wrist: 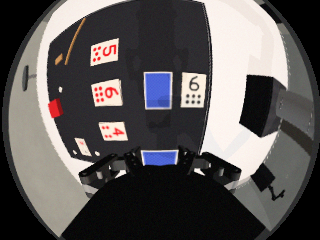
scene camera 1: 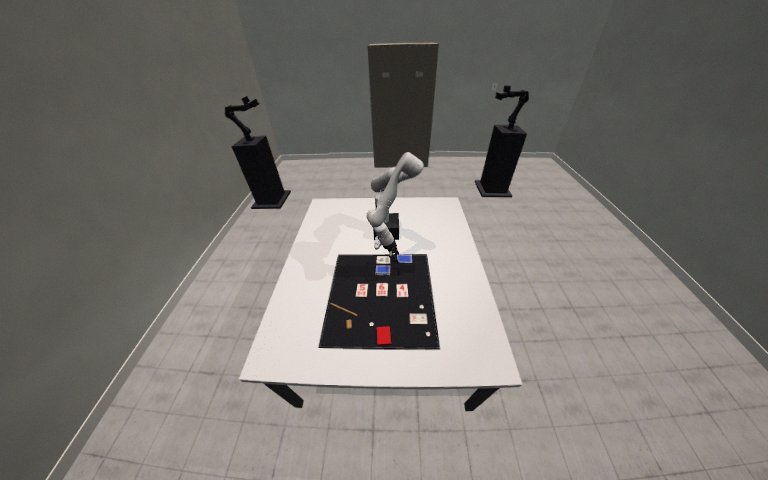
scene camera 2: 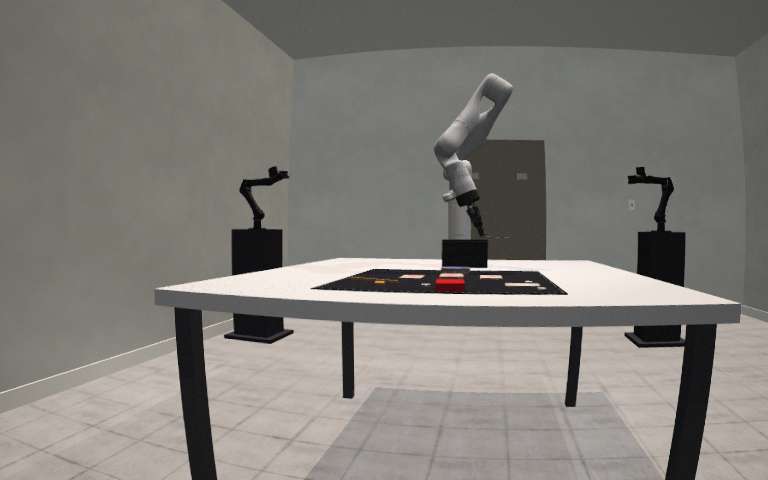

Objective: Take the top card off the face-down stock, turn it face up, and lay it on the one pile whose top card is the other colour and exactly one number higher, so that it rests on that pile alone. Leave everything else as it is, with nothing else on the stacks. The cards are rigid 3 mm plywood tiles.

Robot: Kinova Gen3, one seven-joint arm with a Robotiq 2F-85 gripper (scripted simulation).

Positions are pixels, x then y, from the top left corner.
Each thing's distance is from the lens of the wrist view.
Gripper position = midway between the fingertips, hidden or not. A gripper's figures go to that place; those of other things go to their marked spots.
gripper [wrist: 159,151]: 0.16 m
black mat [wrist: 147,43]: 0.26 m
